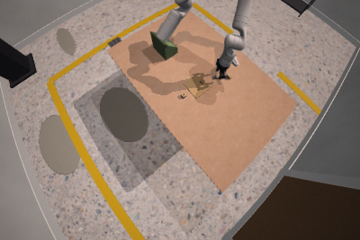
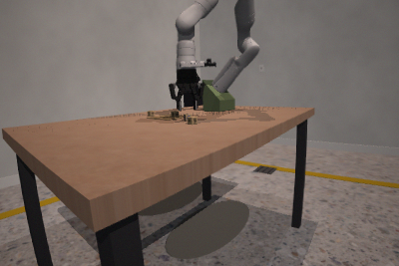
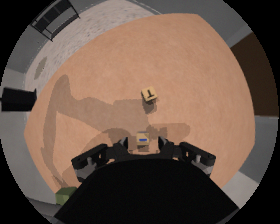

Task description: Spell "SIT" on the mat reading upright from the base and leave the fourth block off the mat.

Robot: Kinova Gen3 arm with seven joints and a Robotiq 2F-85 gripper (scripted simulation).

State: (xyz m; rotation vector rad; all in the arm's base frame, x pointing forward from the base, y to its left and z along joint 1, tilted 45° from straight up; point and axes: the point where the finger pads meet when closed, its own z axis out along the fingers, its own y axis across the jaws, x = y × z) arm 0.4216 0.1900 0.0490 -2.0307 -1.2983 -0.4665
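My gripper is now 30 mm past the tan mat, 150 mm to the left of it and 50 mm above it.
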